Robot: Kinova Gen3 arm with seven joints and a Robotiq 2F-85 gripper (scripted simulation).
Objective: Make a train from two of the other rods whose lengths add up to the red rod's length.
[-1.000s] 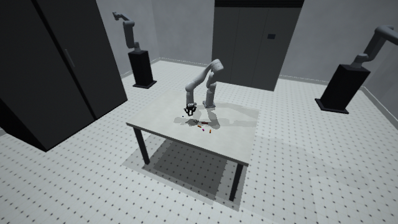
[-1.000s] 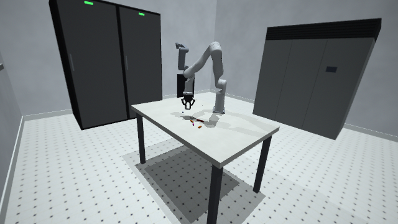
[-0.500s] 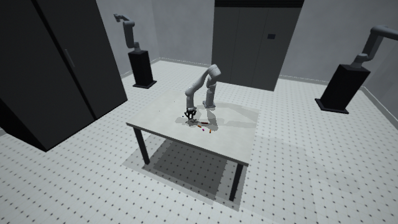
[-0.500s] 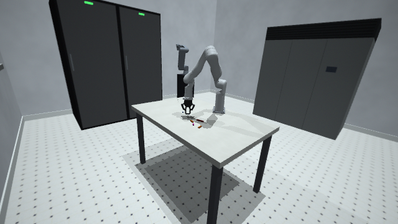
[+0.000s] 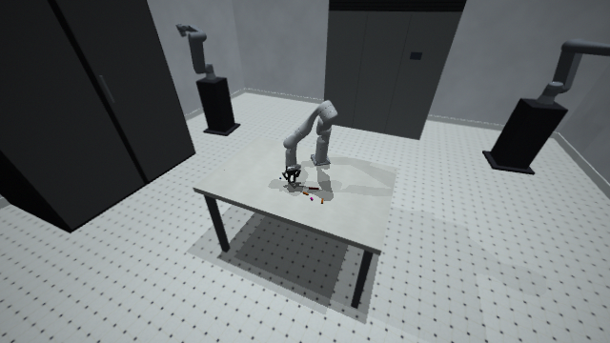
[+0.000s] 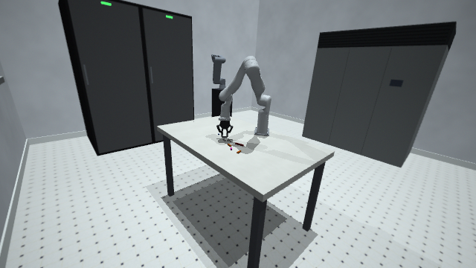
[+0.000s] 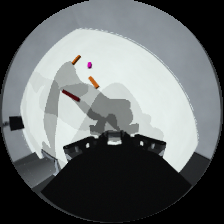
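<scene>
Right now my hand is 1 cm above the grey rod. Round my hand: magenta rod: 18 cm to the left, 11 cm ahead, 3 cm below; red rod: 16 cm to the left, 3 cm below, 1 cm ahead; tiny blue rod: 10 cm to the right, 3 cm below, 3 cm behind.
</scene>
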